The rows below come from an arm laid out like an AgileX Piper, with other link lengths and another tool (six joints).
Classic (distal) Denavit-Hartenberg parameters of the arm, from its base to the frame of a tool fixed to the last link. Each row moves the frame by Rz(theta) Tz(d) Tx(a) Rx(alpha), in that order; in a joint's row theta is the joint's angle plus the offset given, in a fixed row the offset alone. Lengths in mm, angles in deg.
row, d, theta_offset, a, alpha
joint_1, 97.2, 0, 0, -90
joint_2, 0, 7.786, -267.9, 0
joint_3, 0, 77.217, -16.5, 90
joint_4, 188.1, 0, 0, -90
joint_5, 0, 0, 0, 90
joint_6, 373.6, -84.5, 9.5, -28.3
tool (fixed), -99.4, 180, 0, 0
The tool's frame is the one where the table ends.
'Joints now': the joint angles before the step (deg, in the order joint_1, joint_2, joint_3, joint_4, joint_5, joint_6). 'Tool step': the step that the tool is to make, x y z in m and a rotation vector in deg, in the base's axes. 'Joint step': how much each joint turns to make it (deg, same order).
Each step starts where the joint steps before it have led.
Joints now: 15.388 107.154 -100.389 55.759 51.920 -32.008
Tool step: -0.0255 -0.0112 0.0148 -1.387 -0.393 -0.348
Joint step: -0.003 -6.447 4.064 -3.078 1.095 2.691
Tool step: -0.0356 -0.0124 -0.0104 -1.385 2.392 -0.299
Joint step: 0.002 -7.439 9.728 -1.068 -0.007 0.616
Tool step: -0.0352 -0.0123 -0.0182 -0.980 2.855 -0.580
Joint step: -0.010 -6.997 10.415 -0.187 -0.706 0.055
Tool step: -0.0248 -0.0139 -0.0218 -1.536 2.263 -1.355
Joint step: 0.015 -5.279 8.608 -0.991 -1.602 0.446
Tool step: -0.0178 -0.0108 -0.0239 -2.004 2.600 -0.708
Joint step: 0.009 -2.782 5.727 -1.652 -0.640 0.866
